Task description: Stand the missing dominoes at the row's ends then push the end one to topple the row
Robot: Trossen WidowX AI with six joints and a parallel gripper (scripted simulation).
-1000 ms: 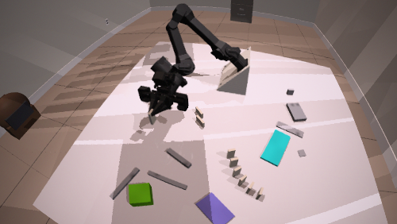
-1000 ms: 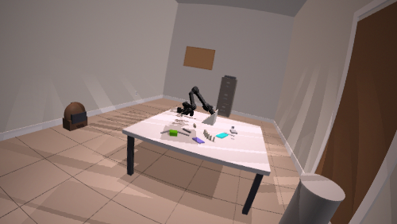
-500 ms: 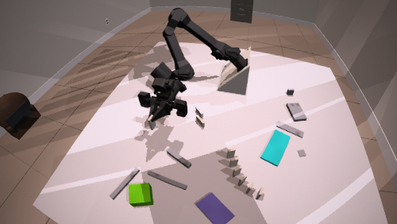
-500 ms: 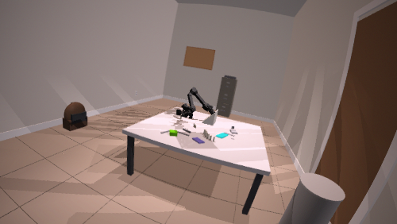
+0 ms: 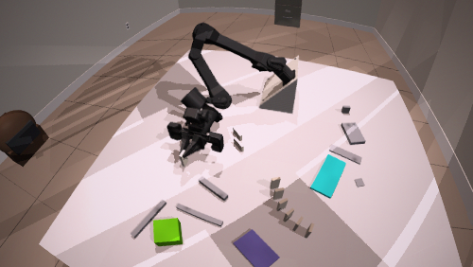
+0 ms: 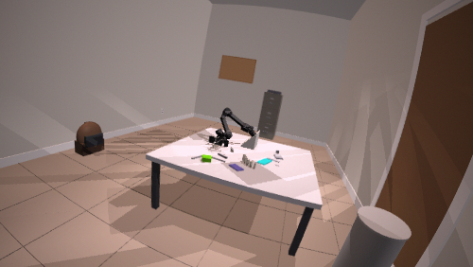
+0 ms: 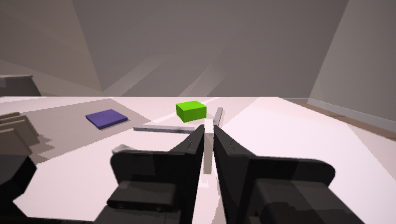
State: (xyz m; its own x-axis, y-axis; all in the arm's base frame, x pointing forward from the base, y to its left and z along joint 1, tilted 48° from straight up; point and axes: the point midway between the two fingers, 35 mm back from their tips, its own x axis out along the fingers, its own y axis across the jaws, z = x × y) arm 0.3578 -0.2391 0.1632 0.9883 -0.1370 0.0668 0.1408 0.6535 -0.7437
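Now: gripper tip 22 cm short of the green cube, 7 cm above it and 2 cm to the right of it. From my gripper tip the other things lie so: purple block: 25 cm to the left, 21 cm ahead, 8 cm below; cyan block: 45 cm to the left, 8 cm below, 6 cm behind; small grey piece: 56 cm to the left, 8 cm below, 5 cm behind.
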